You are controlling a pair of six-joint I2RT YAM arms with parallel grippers.
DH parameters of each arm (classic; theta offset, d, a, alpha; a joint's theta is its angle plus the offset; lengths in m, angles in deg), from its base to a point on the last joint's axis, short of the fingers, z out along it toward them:
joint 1: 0 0.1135 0.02 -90
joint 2: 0 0 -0.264 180
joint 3: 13.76 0 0.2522 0
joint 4: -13.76 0 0.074 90
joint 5: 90 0 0 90
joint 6: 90 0.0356 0 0
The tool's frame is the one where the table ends.
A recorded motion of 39 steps. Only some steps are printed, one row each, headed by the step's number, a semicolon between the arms.
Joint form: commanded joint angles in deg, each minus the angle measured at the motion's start. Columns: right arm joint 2, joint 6, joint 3, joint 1, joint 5, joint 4; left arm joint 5, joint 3, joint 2, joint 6, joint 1, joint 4.
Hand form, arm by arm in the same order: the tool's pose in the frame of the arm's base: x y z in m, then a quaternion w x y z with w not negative. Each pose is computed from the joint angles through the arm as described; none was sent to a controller.
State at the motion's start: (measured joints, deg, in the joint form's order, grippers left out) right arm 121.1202 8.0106 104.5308 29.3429 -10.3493 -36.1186; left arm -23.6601 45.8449 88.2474 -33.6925 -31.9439 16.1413
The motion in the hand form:
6: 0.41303 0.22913 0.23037 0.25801 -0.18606 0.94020 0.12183; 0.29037 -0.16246 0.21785 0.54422 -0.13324 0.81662 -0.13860
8: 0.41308 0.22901 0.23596 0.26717 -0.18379 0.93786 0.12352; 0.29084 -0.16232 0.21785 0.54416 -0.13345 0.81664 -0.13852
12: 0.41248 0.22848 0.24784 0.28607 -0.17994 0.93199 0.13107; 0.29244 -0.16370 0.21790 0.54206 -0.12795 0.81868 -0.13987
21: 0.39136 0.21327 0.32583 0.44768 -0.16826 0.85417 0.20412; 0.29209 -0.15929 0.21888 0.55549 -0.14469 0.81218 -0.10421
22: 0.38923 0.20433 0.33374 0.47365 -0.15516 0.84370 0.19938; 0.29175 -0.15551 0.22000 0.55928 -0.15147 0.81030 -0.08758
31: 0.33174 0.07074 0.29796 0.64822 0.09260 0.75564 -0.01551; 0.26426 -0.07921 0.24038 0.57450 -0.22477 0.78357 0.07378
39: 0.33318 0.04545 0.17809 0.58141 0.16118 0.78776 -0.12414; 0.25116 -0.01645 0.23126 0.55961 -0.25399 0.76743 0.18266
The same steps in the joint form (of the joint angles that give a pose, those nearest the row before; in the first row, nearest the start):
6: 1.17 -0.44 0.73 -0.64 6.11 -3.94; -1.09 1.08 -0.10 -0.42 0.15 1.08
8: 0.67 -0.25 0.96 -0.64 6.31 -3.56; -1.04 1.16 -0.03 -0.41 0.22 1.08
12: -0.55 0.16 1.16 -0.67 6.25 -2.52; -0.47 1.65 0.38 -0.04 0.22 0.86
21: -13.34 1.43 -6.48 -1.27 3.86 14.57; -5.07 1.49 0.02 0.71 0.39 0.47
22: -15.37 1.57 -8.45 -2.07 5.08 17.50; -6.78 1.39 -0.46 1.14 0.76 -0.19
31: -37.98 1.41 -48.74 -15.02 32.73 53.56; -18.19 -4.85 -14.47 6.82 10.32 -9.57
39: -25.68 2.97 -62.80 -18.27 43.31 69.38; -19.24 -11.14 -19.94 16.02 22.67 -7.31

